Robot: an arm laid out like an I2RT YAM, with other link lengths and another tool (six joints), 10 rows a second.
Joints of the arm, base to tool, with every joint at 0 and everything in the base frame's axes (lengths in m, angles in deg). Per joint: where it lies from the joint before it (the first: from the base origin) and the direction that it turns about. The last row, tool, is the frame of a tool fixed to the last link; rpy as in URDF.
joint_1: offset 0 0 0.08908 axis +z
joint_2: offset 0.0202 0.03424 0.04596 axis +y
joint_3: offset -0.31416 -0.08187 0 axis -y
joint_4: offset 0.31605 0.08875 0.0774 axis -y
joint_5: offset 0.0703 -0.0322 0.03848 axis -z
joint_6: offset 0.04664 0 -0.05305 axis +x
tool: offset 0.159 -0.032 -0.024 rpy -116.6 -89.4 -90
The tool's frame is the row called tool.
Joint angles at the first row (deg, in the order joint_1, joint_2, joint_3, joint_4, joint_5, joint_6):
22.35, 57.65, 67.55, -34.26, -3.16, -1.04
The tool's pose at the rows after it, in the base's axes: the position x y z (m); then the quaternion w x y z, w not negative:
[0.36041, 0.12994, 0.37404, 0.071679, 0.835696, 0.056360, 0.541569]
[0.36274, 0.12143, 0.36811, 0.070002, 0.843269, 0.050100, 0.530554]
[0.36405, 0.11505, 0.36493, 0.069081, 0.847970, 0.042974, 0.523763]
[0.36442, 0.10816, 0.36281, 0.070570, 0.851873, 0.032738, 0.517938]
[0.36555, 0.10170, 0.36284, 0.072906, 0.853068, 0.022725, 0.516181]
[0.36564, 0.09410, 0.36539, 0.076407, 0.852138, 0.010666, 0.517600]
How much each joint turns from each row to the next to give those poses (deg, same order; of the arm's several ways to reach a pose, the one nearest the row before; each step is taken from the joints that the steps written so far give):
-1.09, 0.08, 0.00, -1.81, -0.74, -0.28
-2.45, 0.35, 0.00, -0.86, -2.08, 0.08
-1.62, 0.16, 0.00, -0.50, -1.16, 0.27
-1.27, -0.03, 0.00, -0.50, -0.41, 0.52
-1.09, -0.08, 0.00, -0.09, -0.15, 0.37
-1.07, -0.44, 0.00, 0.00, 0.13, 0.40

